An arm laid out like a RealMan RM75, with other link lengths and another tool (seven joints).
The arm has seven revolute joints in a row. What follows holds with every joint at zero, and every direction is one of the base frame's. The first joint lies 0.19 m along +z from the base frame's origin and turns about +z. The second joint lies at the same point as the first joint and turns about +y. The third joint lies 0.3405 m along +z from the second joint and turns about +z. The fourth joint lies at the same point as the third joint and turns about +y. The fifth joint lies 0.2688 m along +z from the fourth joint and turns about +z. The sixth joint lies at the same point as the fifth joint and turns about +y. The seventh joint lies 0.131 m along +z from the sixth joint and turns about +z. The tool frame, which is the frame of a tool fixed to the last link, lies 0.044 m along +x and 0.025 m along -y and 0.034 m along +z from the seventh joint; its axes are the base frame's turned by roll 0, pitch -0.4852 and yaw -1.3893 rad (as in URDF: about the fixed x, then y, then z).
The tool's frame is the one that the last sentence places.
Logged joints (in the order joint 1, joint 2, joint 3, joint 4, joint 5, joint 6, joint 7), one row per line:
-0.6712 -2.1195 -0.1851 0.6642 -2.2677 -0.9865 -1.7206
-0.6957 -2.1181 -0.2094 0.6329 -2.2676 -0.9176 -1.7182
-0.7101 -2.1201 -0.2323 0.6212 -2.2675 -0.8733 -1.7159
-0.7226 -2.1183 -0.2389 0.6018 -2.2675 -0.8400 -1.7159
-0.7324 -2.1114 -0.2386 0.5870 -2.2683 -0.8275 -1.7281
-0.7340 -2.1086 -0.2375 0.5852 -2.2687 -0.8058 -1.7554
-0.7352 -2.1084 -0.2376 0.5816 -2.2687 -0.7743 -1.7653
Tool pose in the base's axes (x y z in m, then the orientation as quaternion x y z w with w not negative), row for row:
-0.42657 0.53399 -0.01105 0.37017 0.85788 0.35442 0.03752
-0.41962 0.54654 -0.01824 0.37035 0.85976 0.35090 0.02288
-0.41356 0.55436 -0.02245 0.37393 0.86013 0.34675 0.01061
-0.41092 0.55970 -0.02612 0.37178 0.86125 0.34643 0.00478
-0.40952 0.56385 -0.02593 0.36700 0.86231 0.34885 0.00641
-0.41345 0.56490 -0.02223 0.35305 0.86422 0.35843 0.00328
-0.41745 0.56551 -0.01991 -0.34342 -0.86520 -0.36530 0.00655
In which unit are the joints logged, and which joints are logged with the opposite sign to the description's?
The joints are logged in radians. Opposite sign: joint 3, joint 5, joint 6.
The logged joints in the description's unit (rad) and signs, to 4 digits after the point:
-0.6712 -2.1195 0.1851 0.6642 2.2677 0.9865 -1.7206
-0.6957 -2.1181 0.2094 0.6329 2.2676 0.9176 -1.7182
-0.7101 -2.1201 0.2323 0.6212 2.2675 0.8733 -1.7159
-0.7226 -2.1183 0.2389 0.6018 2.2675 0.8400 -1.7159
-0.7324 -2.1114 0.2386 0.5870 2.2683 0.8275 -1.7281
-0.7340 -2.1086 0.2375 0.5852 2.2687 0.8058 -1.7554
-0.7352 -2.1084 0.2376 0.5816 2.2687 0.7743 -1.7653

